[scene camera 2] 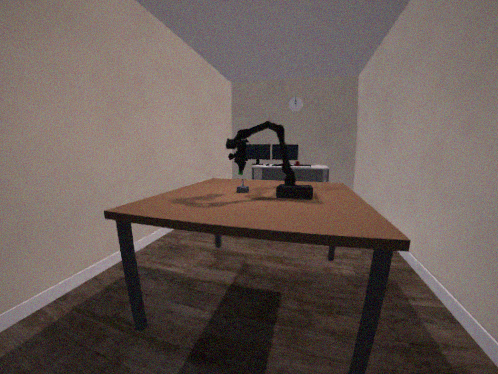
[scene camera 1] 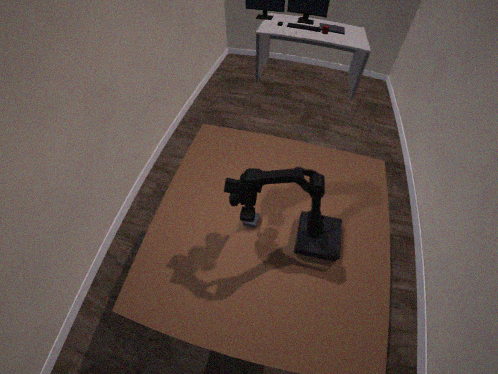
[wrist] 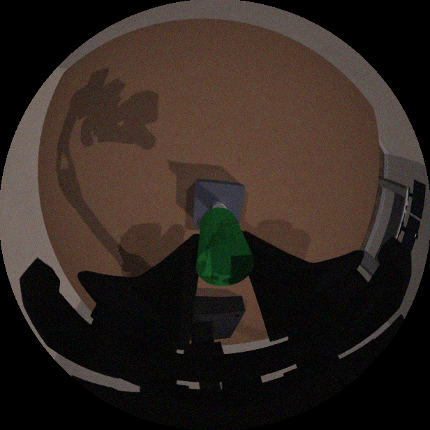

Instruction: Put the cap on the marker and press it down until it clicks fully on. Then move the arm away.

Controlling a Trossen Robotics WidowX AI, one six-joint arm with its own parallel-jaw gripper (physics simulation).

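Places are measured from the arm's base along level axes (x ahead, y left, z up), in metres.
Where they show: gripper, between the fingertips: (scene camera 2: 241, 172) (scene camera 1: 249, 209); arm's base, origin of its link: (scene camera 2: 290, 185) (scene camera 1: 314, 231).
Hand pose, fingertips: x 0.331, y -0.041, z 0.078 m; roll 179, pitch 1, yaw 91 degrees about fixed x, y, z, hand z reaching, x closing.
Each offset is from my fingertips to the centre of the thing. Level surfaces: height alone.
My gripper (scene camera 1: 247, 217) (scene camera 2: 241, 171) (wrist: 219, 238) points down and is shut on the green cap {0.004 m ahead, 0.000 m left, 0.010 m up} (scene camera 2: 240, 173) (wrist: 222, 255). The black fingers hold the cap from both sides. The marker {0.009 m back, 0.007 m right, 0.074 m down} (scene camera 2: 243, 182) (wrist: 219, 205) stands upright, thin and pale, in a grey-blue block {0.009 m back, 0.007 m right, 0.120 m down} (scene camera 1: 250, 222) (scene camera 2: 242, 190) (wrist: 204, 192) on the table. In scene camera 2 the cap is above the marker, slightly left of its line. In the wrist view the cap's narrow end overlaps the marker and hides its tip. Whether they touch is too small to tell.
The arm's dark base (scene camera 1: 318, 237) (scene camera 2: 294, 192) (wrist: 220, 316) stands to the right of the block in the scene views. The brown table {0.138 m down} (scene camera 1: 300, 320) (scene camera 2: 280, 220) (wrist: 280, 75) carries them and the arm's shadows. A white desk (scene camera 1: 350, 34) with monitors is farther back.
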